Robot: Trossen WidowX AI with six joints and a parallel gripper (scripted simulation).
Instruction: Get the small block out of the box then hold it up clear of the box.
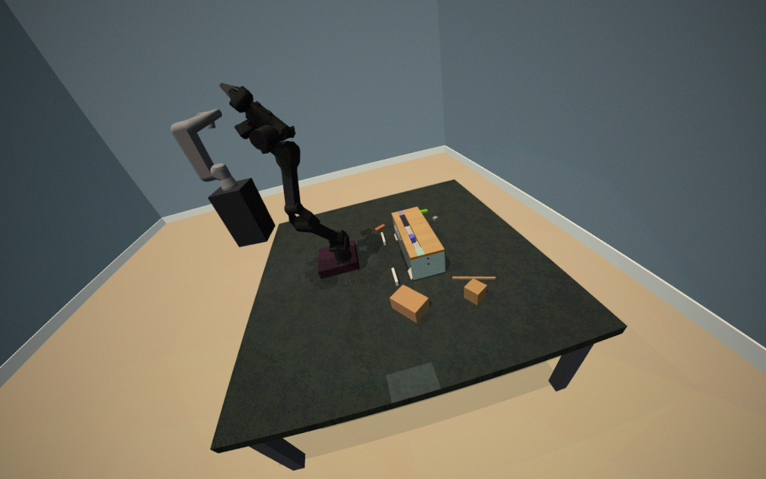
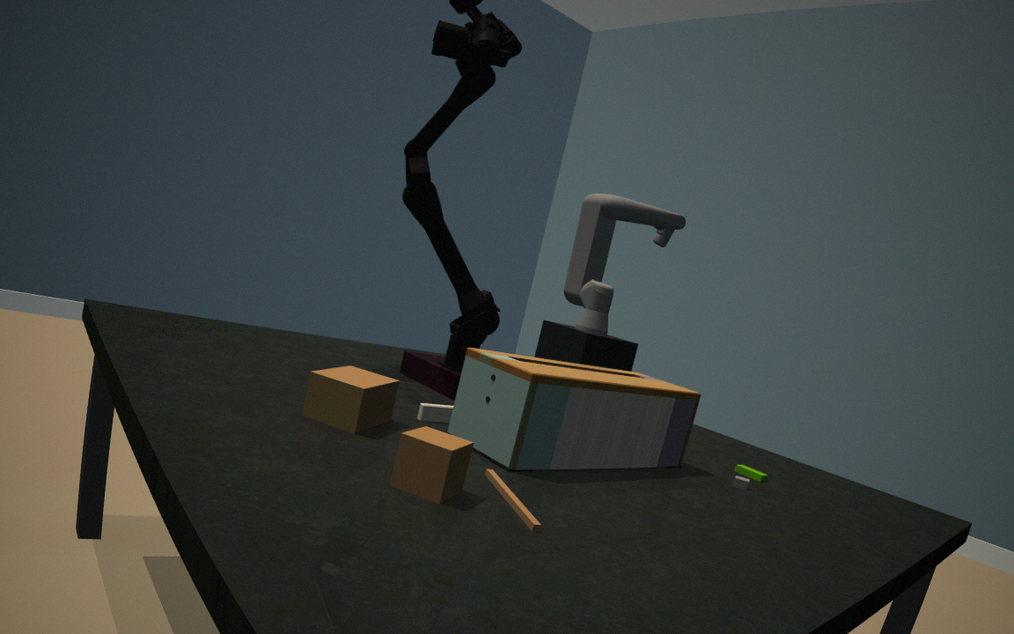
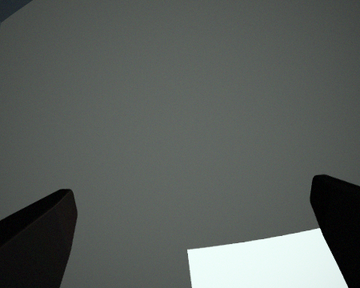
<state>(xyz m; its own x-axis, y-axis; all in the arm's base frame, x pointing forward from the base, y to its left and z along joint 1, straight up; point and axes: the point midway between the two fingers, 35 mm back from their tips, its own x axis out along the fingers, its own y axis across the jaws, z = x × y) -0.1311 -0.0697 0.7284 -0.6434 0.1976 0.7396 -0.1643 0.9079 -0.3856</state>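
My gripper tip is now 740 mm above the box, 470 mm short of it and 60 mm to the right of it. Round my gripper tip: small block (710 mm below, 480 mm ahead, 60 mm to the left); thin wooden stick (800 mm below, 690 mm ahead, 180 mm to the right); small grey cube (790 mm below, 660 mm ahead, 310 mm to the left).
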